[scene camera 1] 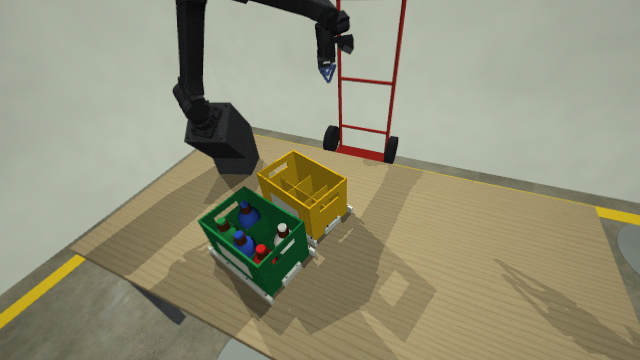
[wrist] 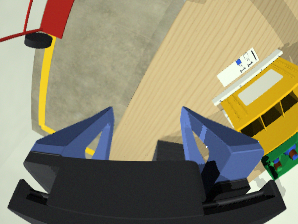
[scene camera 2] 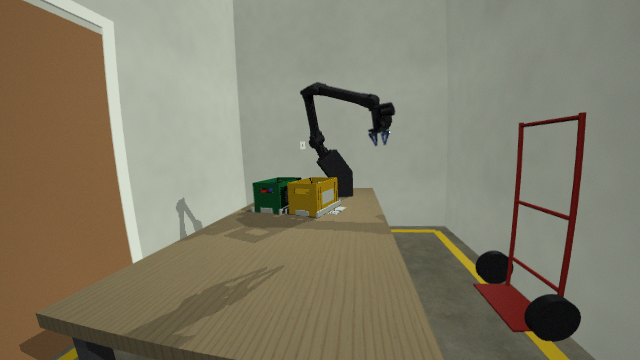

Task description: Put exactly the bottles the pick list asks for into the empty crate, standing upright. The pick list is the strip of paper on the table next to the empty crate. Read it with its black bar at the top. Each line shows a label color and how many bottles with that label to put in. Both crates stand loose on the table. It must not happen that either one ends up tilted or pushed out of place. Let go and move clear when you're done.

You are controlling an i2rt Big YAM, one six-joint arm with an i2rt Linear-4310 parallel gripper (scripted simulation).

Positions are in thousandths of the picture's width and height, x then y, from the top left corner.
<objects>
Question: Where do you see a yellow crate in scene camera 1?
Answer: At 485,532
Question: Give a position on a green crate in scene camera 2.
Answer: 435,554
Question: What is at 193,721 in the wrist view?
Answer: The gripper.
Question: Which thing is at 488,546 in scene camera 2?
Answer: A yellow crate.
</objects>
